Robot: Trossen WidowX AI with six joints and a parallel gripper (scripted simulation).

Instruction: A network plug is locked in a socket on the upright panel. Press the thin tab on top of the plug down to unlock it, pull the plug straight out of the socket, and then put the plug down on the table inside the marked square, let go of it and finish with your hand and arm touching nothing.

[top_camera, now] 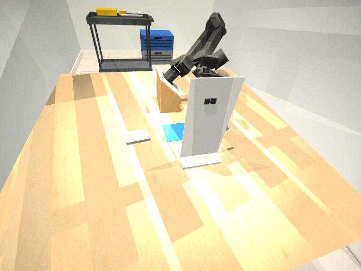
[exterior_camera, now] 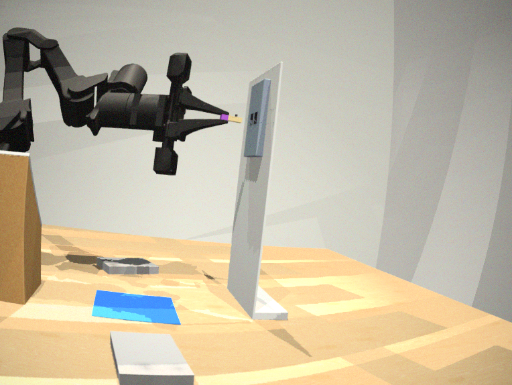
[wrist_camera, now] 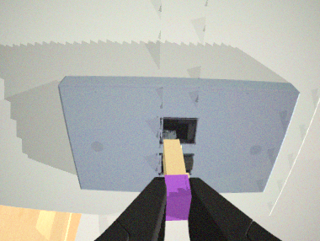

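The blue marked square lies 120 mm behind my gripper tip, 60 mm to the right of it and 280 mm below it. Round my gripper tip: upright panel (50 mm ahead, 10 mm to the right, 110 mm below); network plug (10 mm ahead).
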